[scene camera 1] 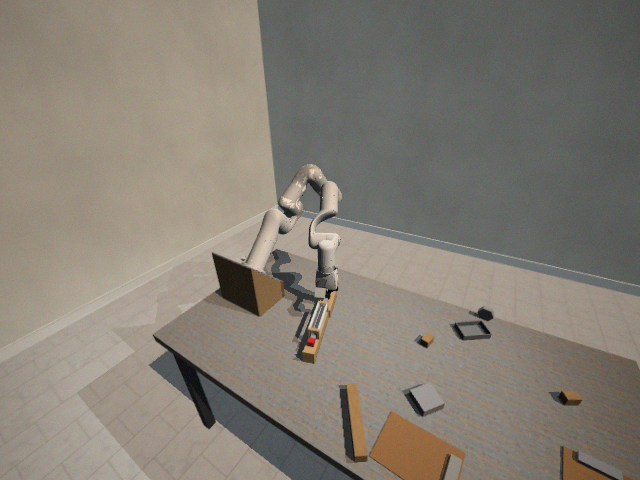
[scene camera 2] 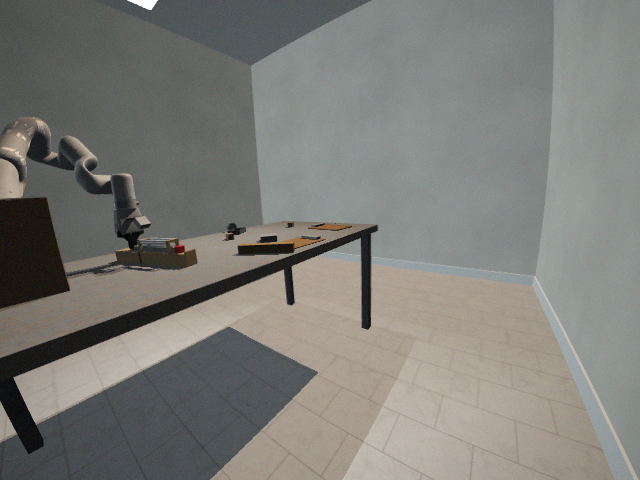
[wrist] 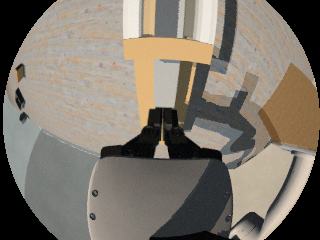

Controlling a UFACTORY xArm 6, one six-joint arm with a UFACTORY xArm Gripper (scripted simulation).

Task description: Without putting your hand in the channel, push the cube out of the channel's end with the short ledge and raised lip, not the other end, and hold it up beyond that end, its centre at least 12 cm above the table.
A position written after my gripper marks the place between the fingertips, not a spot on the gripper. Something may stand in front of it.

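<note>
My gripper: (scene camera 2: pixel 134 249), (wrist: pixel 162 107).
</note>
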